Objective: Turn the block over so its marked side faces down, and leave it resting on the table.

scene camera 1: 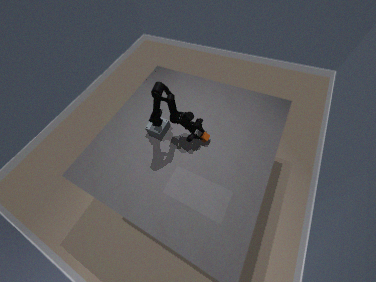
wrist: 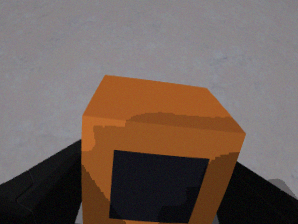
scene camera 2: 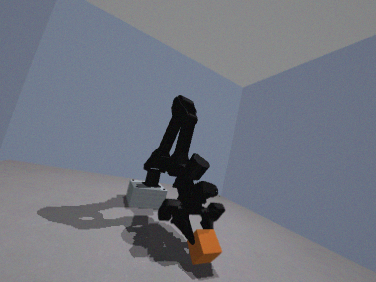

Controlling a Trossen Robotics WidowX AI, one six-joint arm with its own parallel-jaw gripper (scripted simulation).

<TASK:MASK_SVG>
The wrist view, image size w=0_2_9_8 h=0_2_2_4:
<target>my gripper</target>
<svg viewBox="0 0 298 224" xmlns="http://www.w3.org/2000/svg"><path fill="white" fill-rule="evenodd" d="M235 161L233 175L231 175L229 185L227 185L226 192L223 194L220 209L216 213L218 220L220 220L218 224L298 224L297 198L283 192L283 190L269 183L266 179L262 179L254 171L251 172L249 168L243 167L241 163ZM82 139L69 145L68 148L61 149L56 155L41 161L39 165L35 165L35 167L21 173L20 176L17 175L12 180L8 180L7 183L0 184L0 224L74 224L76 222L82 200Z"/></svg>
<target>block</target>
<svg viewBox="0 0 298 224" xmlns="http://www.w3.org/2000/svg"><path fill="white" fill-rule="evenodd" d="M104 75L100 87L94 92L92 100L89 101L88 107L86 107L81 117L82 221L84 221L84 224L212 224L217 210L220 209L223 194L225 194L227 185L229 185L235 161L238 159L243 140L245 140L246 133L242 131L241 125L235 123L233 117L227 113L225 107L213 96L213 93L208 91L208 88L168 83L168 81L137 79L137 77Z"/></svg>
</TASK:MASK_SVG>
